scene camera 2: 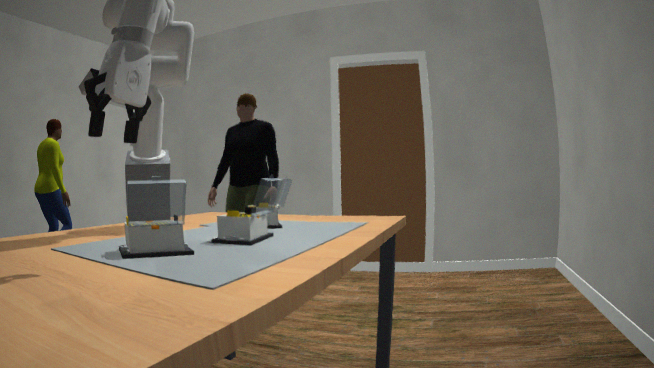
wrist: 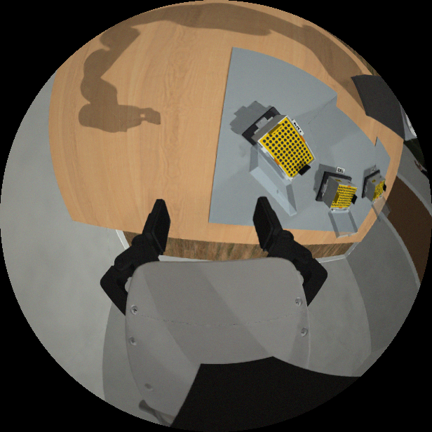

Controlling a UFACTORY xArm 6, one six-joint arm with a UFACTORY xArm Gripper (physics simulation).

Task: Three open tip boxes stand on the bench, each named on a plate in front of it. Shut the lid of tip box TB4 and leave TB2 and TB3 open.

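Places are measured from the arm's base along level axes (x up, y left, z back), in centimetres.
Pixels of known places: gripper, between the fingertips: [scene camera 2: 113, 140]; arm's base, origin of its link: [scene camera 2: 147, 156].
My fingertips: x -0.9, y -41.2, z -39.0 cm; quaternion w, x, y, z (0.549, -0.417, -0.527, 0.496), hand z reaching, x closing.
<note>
For each thing: its top centre in the pictures, then the offset to it from my fingertips. Level surfaces: height alone.
- middle box, centre of its top: [scene camera 2: 237, 212] dy +40.9, dx -14.9, dz +2.1 cm
- far box, centre of its top: [scene camera 2: 258, 204] dy +67.4, dx -14.9, dz +13.0 cm
- grey mat, height of its surface: dx -21.5 cm
- wooden bench, height of its surface: dx -21.8 cm
My gripper [scene camera 2: 114, 137] [wrist: 211, 208] is open and empty, high above the bench. Three tip boxes with yellow racks stand in a row. The largest in the wrist view is the near box [scene camera 2: 155, 239] [wrist: 287, 147]; its clear lid [scene camera 2: 178, 197] [wrist: 272, 185] stands open. The middle box [scene camera 2: 242, 227] [wrist: 341, 194] has its clear lid [wrist: 344, 223] open; its plate [wrist: 340, 170] seems to read TB2. The far box [scene camera 2: 274, 218] [wrist: 375, 187] also has an open lid [wrist: 381, 208]. The near and far plates are too small to read, so I cannot tell which is TB4.
The boxes stand on a grey mat [scene camera 2: 215, 275] [wrist: 240, 200] on the wooden bench [scene camera 2: 75, 300] [wrist: 165, 100]. The arm's shadow falls across the bench. A person in black [scene camera 2: 247, 150] and a person in yellow [scene camera 2: 50, 165] stand beyond the bench. A brown door [scene camera 2: 380, 150] is behind.
</note>
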